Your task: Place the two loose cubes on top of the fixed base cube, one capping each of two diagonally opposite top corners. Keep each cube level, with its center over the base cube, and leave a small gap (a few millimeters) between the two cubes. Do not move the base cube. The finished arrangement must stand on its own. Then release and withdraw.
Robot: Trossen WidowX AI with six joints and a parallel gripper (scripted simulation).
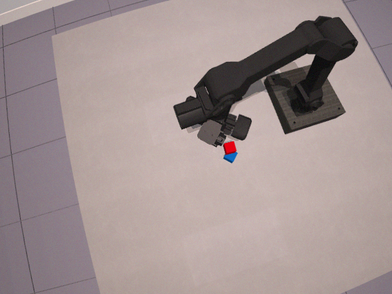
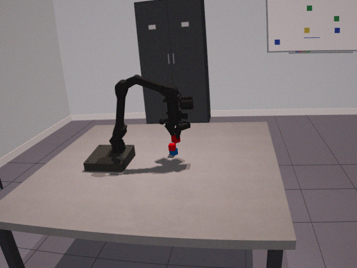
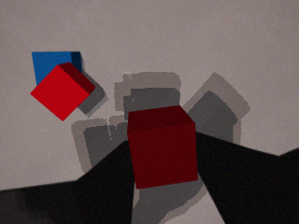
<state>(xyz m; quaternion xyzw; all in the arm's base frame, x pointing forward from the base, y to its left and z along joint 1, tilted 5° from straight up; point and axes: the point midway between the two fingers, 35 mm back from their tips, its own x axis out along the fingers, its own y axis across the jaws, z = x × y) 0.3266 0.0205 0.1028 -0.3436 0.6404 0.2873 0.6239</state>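
My gripper tip is now 4 cm past the blue cube, 9 cm to the right of it and 11 cm above it.
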